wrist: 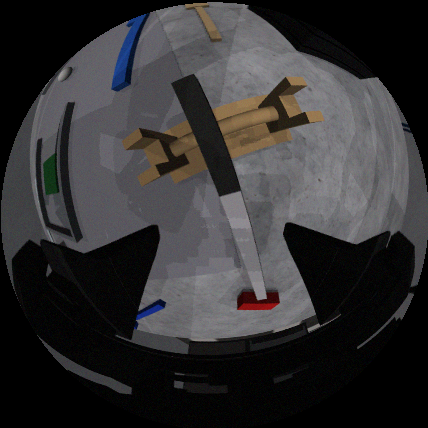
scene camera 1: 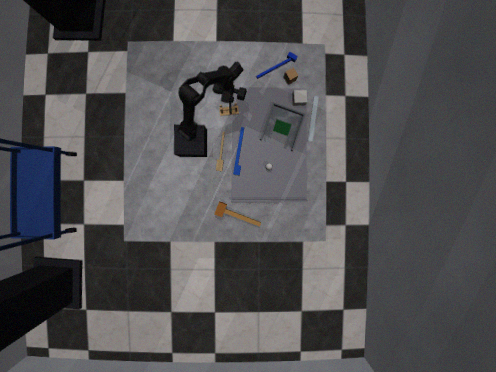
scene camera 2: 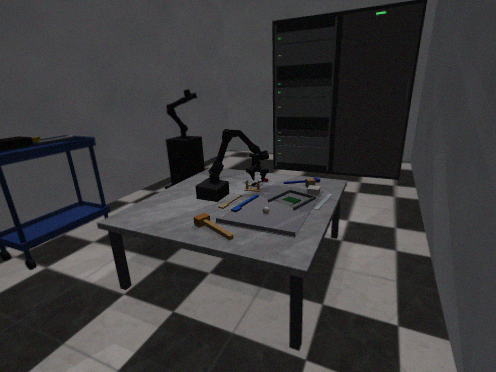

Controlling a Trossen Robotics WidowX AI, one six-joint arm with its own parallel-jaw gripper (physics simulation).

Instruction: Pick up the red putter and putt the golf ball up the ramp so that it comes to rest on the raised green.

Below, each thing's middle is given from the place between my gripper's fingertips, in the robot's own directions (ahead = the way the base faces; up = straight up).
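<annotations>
With the wooden stand (wrist: 252,123) as my reference, my gripper is now 7 cm to the left of it. My gripper is also 2 cm above the stand, and 2 cm past it.
</annotations>
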